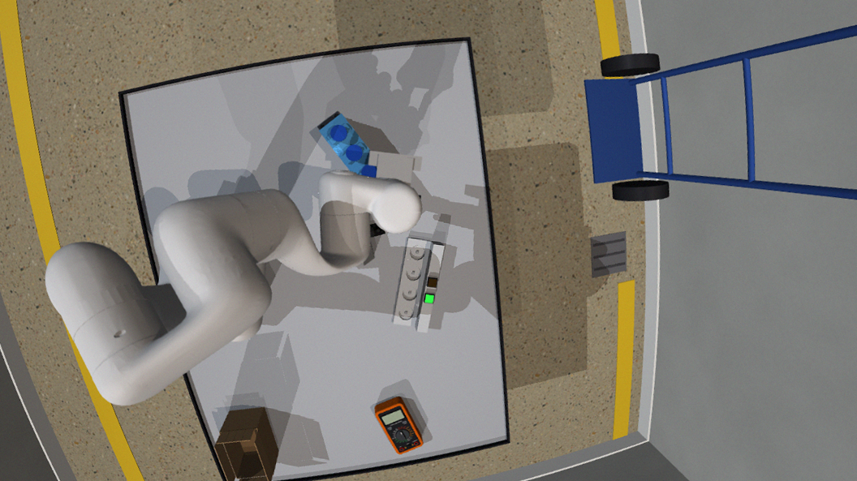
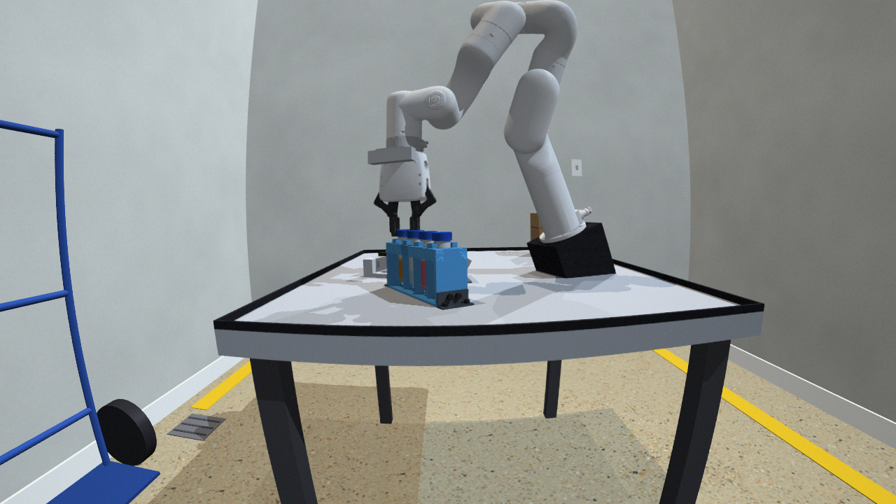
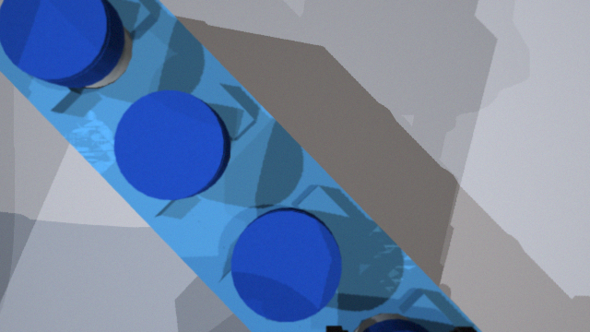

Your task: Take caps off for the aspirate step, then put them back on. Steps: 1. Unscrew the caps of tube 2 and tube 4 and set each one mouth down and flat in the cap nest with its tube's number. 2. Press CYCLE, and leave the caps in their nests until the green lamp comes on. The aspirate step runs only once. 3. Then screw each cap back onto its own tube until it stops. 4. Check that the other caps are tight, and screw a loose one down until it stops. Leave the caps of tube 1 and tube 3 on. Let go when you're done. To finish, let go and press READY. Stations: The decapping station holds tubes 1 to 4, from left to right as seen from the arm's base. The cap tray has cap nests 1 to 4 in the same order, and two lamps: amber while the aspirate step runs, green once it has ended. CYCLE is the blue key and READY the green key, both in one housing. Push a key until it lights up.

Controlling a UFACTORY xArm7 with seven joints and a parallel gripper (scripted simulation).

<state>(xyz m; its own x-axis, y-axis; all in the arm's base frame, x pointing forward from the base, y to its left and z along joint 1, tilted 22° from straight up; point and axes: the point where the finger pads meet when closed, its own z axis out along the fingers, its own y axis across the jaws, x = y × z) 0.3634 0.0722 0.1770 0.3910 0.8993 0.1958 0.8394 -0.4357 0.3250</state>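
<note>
The threaded tube neck is 1 cm below my hand. Round my hand: key housing (11 cm behind, 8 cm to the right, 8 cm below); then blue cycle key (13 cm behind, 6 cm to the right, 6 cm below); then green ready key (13 cm behind, 10 cm to the right, 6 cm below).
</note>
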